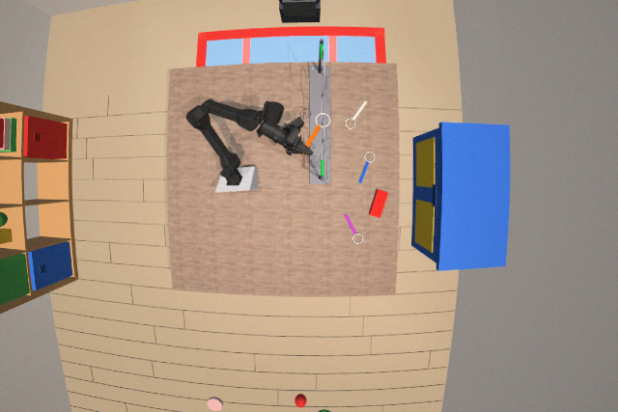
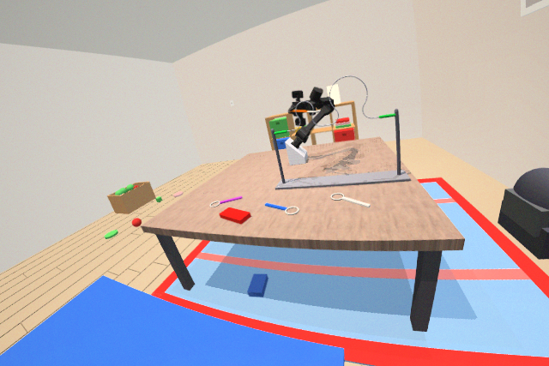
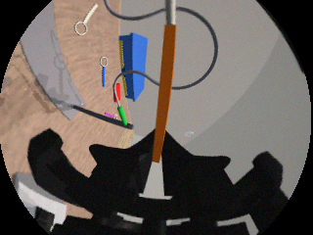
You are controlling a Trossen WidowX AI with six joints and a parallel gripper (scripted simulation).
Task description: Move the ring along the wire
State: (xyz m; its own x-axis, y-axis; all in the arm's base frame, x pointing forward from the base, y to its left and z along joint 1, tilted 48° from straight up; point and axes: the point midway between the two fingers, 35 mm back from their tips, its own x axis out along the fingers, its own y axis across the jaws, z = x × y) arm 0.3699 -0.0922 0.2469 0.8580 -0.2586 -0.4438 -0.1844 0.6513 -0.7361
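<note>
My gripper tip is now 90 mm to the right of the orange-handled ring, 20 mm short of it and 10 mm above it. From my gripper tip the other things lie so: red block 370 mm below, 350 mm ahead, 230 mm to the right; then white-handled ring 380 mm below, 230 mm to the left, 230 mm ahead; then blue-handled ring 380 mm below, 290 mm ahead, 20 mm to the right.
</note>
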